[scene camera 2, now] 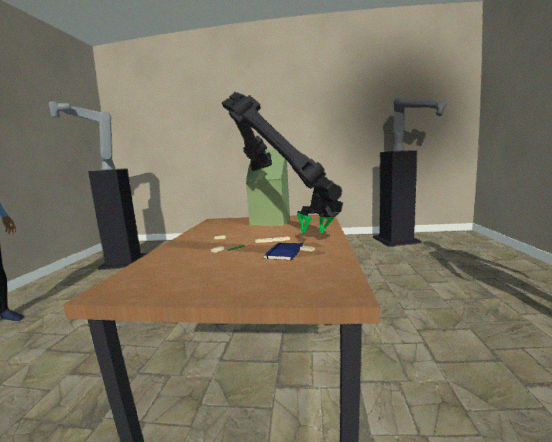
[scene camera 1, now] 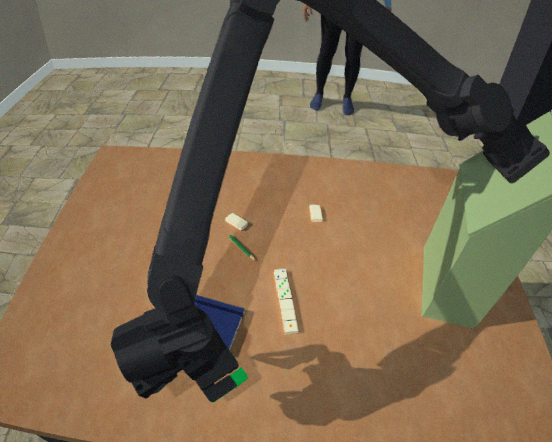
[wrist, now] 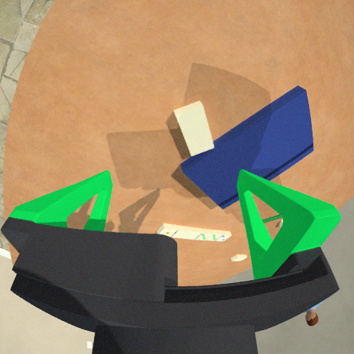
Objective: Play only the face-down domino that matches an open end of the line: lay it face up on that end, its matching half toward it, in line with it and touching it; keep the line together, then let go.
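Pixels of known places: gripper, fingertip midpoint: (scene camera 2: 312,232); arm's base at its link origin: (scene camera 2: 261,162) (scene camera 1: 516,155).
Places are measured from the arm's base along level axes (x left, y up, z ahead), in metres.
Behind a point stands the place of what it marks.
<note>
The line (scene camera 1: 287,310) (scene camera 2: 272,240) (wrist: 187,233) of three face-up dominoes lies together; its open ends show two blue pips and one orange pip. A face-down domino (scene camera 2: 307,248) @(z 0.592, x 0.122, y -0.342 m) (wrist: 195,130) lies beside the book, hidden by the arm in scene camera 1. A second face-down domino (scene camera 1: 236,221) @(z 0.477, x -0.233, y -0.341 m) (scene camera 2: 217,249) @(z 0.490, x -0.236, y -0.343 m) lies near the pencil. A third (scene camera 1: 315,213) @(z 0.278, x -0.237, y -0.341 m) (scene camera 2: 220,237) @(z 0.286, x -0.241, y -0.344 m) (wrist: 239,257) lies farther off. My gripper (scene camera 2: 313,232) @(z 0.563, x 0.150, y -0.287 m) (wrist: 174,177) is open and empty, above the table near the domino by the book; in the wrist view that domino shows just ahead, between the fingertip directions.
A blue book (scene camera 1: 222,320) @(z 0.534, x 0.041, y -0.337 m) (scene camera 2: 285,251) @(z 0.618, x 0.031, y -0.337 m) (wrist: 250,145) lies against or very near the domino by the gripper. A green pencil (scene camera 1: 242,247) @(z 0.472, x -0.150, y -0.344 m) (scene camera 2: 236,247) @(z 0.479, x -0.158, y -0.345 m) lies between the line and the second domino. A tall green block (scene camera 1: 450,270) @(z 0.118, x 0.091, y -0.190 m) (scene camera 2: 268,205) @(z 0.084, x 0.017, y -0.236 m) stands on the table (scene camera 1: 390,240) @(z 0.108, x -0.130, y -0.351 m).
</note>
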